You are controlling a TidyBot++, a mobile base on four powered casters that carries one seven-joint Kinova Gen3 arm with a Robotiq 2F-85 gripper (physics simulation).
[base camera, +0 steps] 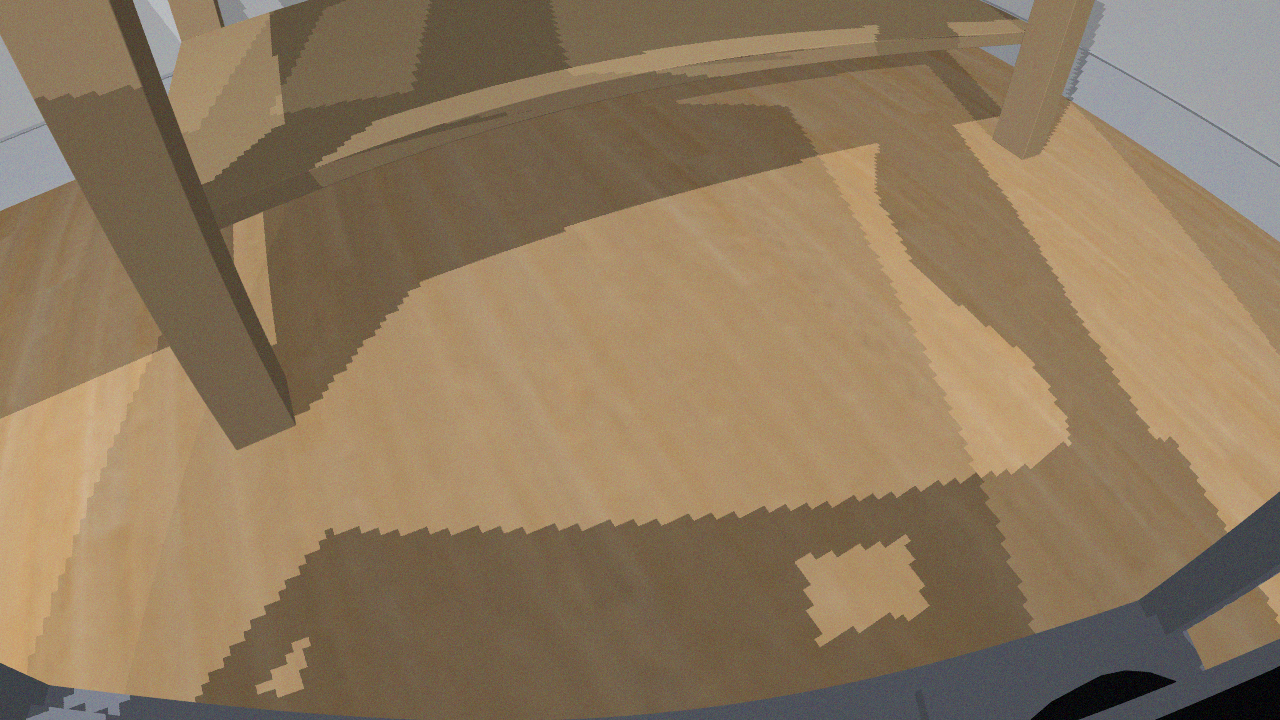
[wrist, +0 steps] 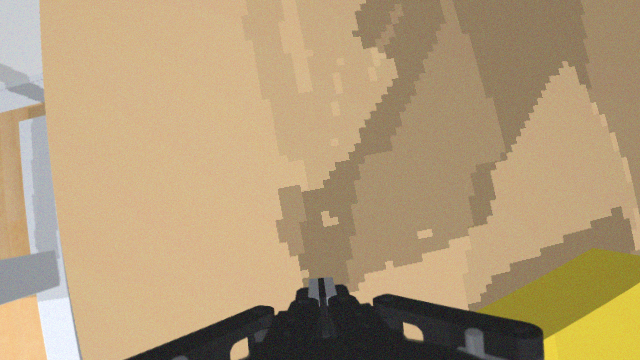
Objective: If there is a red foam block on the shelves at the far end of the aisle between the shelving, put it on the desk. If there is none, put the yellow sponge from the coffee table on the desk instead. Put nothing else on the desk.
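Places are measured from the arm's base along level axes (x back, y right, z up), in metres.
Pixels of known places: gripper, fingertip midpoint: (wrist: 322,294).
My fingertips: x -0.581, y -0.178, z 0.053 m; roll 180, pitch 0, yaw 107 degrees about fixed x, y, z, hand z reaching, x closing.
For each thing: its top centre in the pictures, then the offset to it from my fingertips. "pt": a spot on its surface instead. Level surfaces: height alone.
- yellow sponge, surface spot: (wrist: 600,320) pt dx -0.024, dy +0.128, dz +0.045 m
- light wooden table top, surface height: dz +0.000 m
- thick wooden leg, surface spot: (base camera: 161,223) pt dx +0.220, dy -0.035, dz -0.271 m
A yellow sponge (wrist: 600,320) shows in part at the lower right of the wrist view, cut off by the frame. It lies on a light wooden table top (wrist: 150,150); I cannot tell from these views whether this is the coffee table or the desk. My gripper (wrist: 322,294) is shut and empty over the same top, to the left of the sponge. One of its finger linkages overlaps the near corner of the sponge in the view. A red foam block does not show in either view, nor do the shelves.
In the base view a thick wooden leg (base camera: 161,223) stands at the left, and another leg (base camera: 1042,80) at the upper right. A curved wooden rail (base camera: 626,67) runs between them. White walls (base camera: 1190,71) stand behind. The top's left edge shows in the wrist view, with a grey bar (wrist: 25,275) beyond.
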